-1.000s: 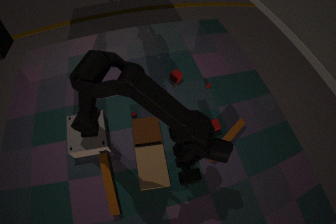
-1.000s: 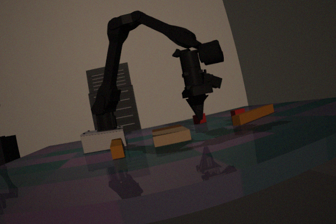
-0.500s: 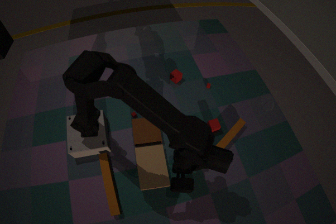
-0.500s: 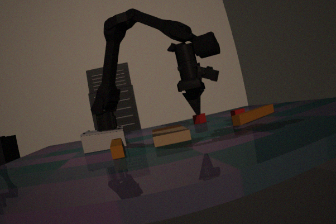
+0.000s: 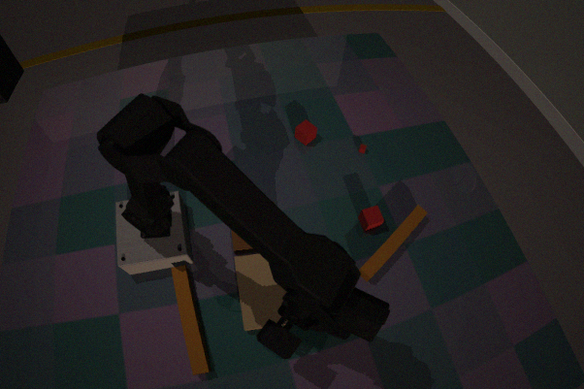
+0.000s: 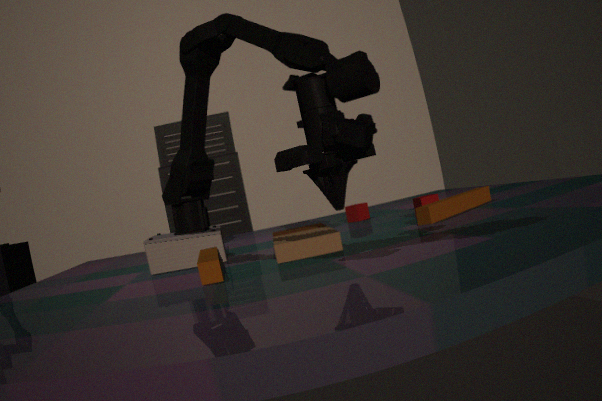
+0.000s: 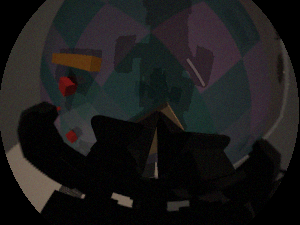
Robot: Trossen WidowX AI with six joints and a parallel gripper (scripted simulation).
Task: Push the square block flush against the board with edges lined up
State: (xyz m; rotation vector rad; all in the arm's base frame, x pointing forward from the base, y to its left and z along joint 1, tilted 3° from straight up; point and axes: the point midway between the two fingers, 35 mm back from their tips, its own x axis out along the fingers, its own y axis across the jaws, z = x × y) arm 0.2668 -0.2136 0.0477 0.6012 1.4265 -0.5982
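My gripper tip is 6 cm past the tan board, 6 cm to the right of it and 5 cm above it. From my gripper tip the other things lie so: brown square block: 6 cm behind, 20 cm to the left, 5 cm below.
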